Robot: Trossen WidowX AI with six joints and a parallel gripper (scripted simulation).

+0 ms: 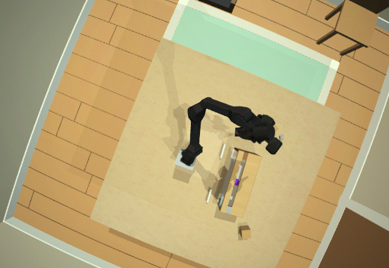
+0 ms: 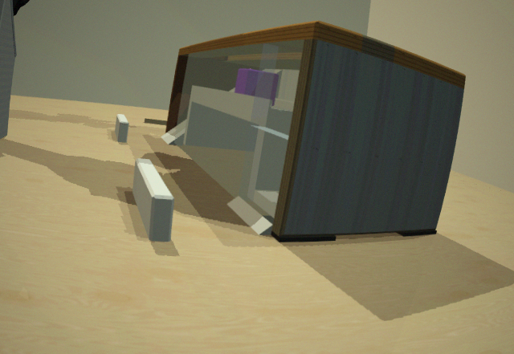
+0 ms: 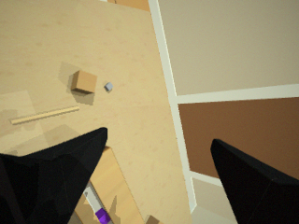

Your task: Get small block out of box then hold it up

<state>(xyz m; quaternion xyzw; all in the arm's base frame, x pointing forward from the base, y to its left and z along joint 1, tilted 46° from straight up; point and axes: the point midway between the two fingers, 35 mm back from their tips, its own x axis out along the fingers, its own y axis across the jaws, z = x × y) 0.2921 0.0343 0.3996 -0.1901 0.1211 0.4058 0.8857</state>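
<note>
Right now my gripper tip is 30 mm short of the box, 300 mm to the left of it and 350 mm above it.
</note>
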